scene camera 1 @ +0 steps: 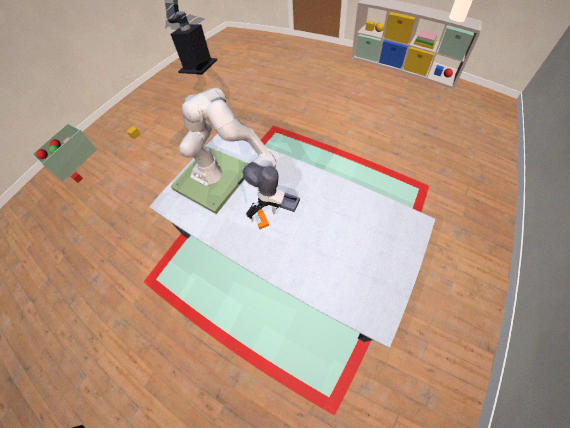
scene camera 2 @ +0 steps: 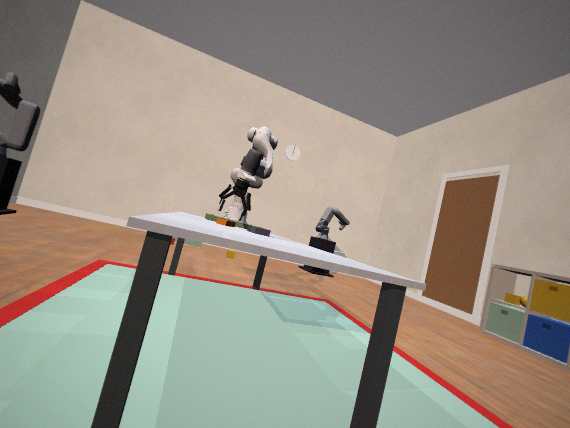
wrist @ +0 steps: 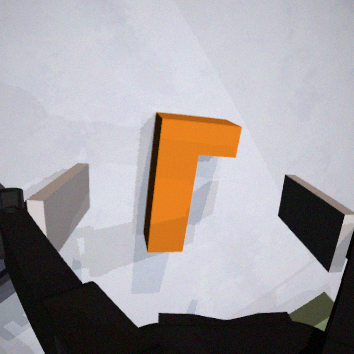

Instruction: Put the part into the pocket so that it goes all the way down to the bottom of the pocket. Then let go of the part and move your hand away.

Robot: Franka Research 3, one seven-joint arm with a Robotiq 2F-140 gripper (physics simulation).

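Note:
The orange L-shaped part (scene camera 1: 264,220) (scene camera 2: 224,222) (wrist: 172,185) lies flat on the white table. The grey block with the pocket (scene camera 1: 290,207) (scene camera 2: 259,230) stands on the table close to the part, partly hidden by the gripper in the scene camera 1 view. My gripper (scene camera 1: 263,214) (scene camera 2: 235,207) (wrist: 187,190) is wide open and empty, pointing down above the part. In the wrist view the part's long leg lies between the two spread fingers, nearer the left one, with space on both sides. The pocket's inside is hard to make out.
The arm's base stands on a green plate (scene camera 1: 216,201) (wrist: 314,311) at the end of the white table (scene camera 1: 350,240) (scene camera 2: 300,252). The grey block is beside the gripper. Away from the table are a shelf unit (scene camera 1: 356,31), a green bin (scene camera 1: 75,154) and another arm on a black stand (scene camera 1: 191,49).

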